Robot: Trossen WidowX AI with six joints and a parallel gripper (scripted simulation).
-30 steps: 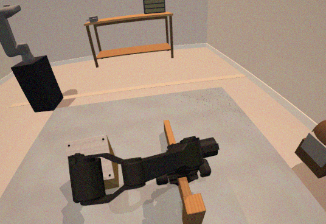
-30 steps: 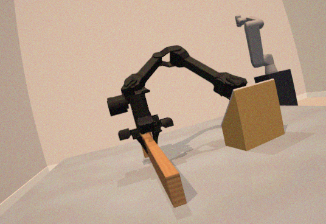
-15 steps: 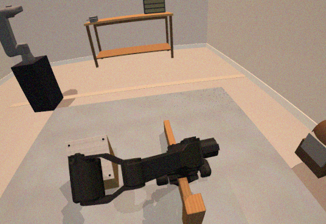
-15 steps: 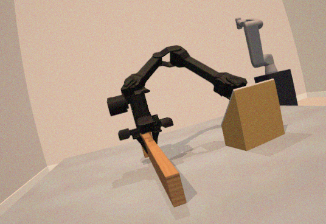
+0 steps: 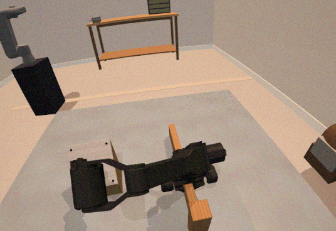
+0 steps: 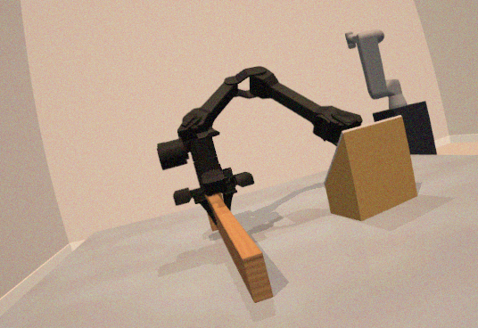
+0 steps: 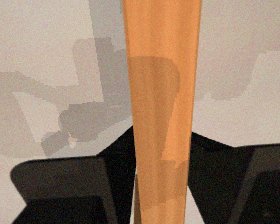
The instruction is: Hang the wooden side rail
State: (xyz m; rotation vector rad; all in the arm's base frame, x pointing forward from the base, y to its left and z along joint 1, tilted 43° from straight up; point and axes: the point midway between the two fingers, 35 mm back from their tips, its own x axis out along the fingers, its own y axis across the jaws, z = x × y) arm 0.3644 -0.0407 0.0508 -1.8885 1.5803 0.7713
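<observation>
Now: the headboard post 1 cm ahead of my gripper tip, 13 cm to the right of it and 4 cm above it.
</observation>
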